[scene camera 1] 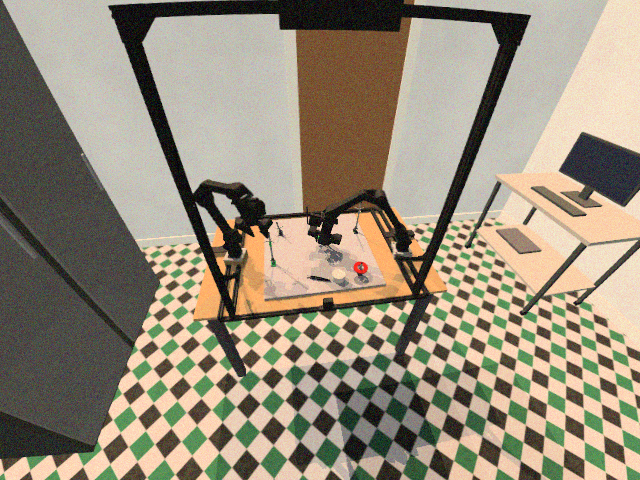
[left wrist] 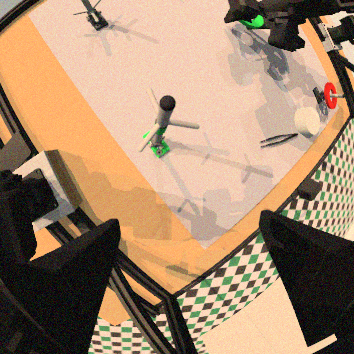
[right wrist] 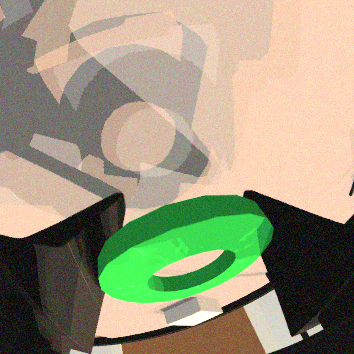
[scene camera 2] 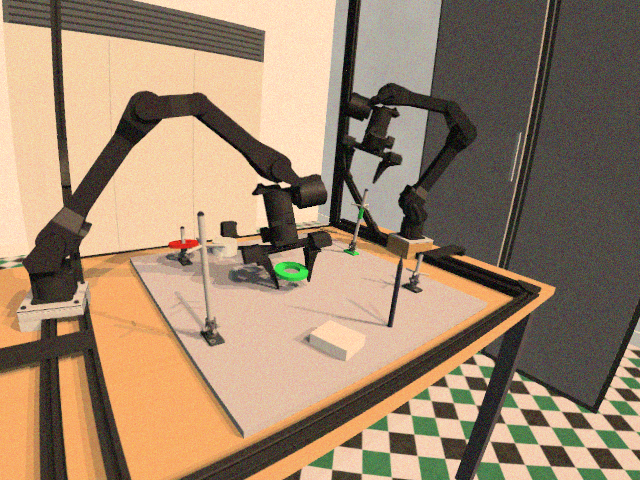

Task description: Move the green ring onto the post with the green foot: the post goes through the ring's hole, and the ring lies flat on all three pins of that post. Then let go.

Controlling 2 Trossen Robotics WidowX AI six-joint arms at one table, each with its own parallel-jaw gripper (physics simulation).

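Frame: origin at the left arm's base, x ahead, y down, z left, level; centimetres.
Seen in the pictures: left gripper, between the fingertips: [scene camera 1: 261, 237] [left wrist: 190, 223] [scene camera 2: 360, 178]; right gripper, between the fingertips: [left wrist: 235, 23] [right wrist: 184, 199] [scene camera 2: 293, 285]; left arm's base, origin of its link: [scene camera 1: 235, 253] [left wrist: 33, 195] [scene camera 2: 411, 236]; right arm's base, origin of its link: [scene camera 1: 402, 248] [left wrist: 332, 35] [scene camera 2: 55, 294].
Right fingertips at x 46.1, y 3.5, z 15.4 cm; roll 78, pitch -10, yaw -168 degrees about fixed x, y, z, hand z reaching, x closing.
Observation:
Offsets run from my right fingertips to a thing's middle. "*": to the spot under its first point.
The green ring {dx +0.9, dy -3.5, dz +0.3 cm} [scene camera 2: 291, 277] [left wrist: 256, 21] [right wrist: 130, 270] is held nearly level above the grey board, between the fingers of my right gripper [scene camera 2: 293, 283] [right wrist: 184, 199]. The post with the green foot {* dx -25.7, dy -6.7, dz -16.4 cm} [scene camera 1: 271, 252] [scene camera 2: 357, 227] [left wrist: 160, 149] stands upright and bare near the board's edge, well apart from the ring. Its three side pins show in the left wrist view. My left gripper [scene camera 1: 260, 236] [left wrist: 190, 223] is open and empty, high up near that post. The ring does not show clearly in scene camera 1, where the right arm's wrist covers that spot.
A red ring {dx +20.4, dy -3.8, dz -21.5 cm} [scene camera 1: 360, 268] [scene camera 2: 183, 243] sits on a short post beside a white cylinder [scene camera 1: 338, 274] [scene camera 2: 225, 246]. Dark tweezers {dx -0.7, dy +0.3, dz -26.2 cm} [scene camera 1: 318, 278] [left wrist: 278, 140] lie nearby. A tall post {* dx +20.6, dy -10.0, dz +14.4 cm} [scene camera 2: 205, 279], a short post {* dx -26.6, dy -4.3, dz +8.6 cm} [scene camera 2: 417, 268], a dark upright rod {dx -10.5, dy -6.2, dz +20.1 cm} [scene camera 2: 395, 294] and a white block {dx +1.5, dy -0.2, dz +21.7 cm} [scene camera 2: 337, 339] stand on the board.

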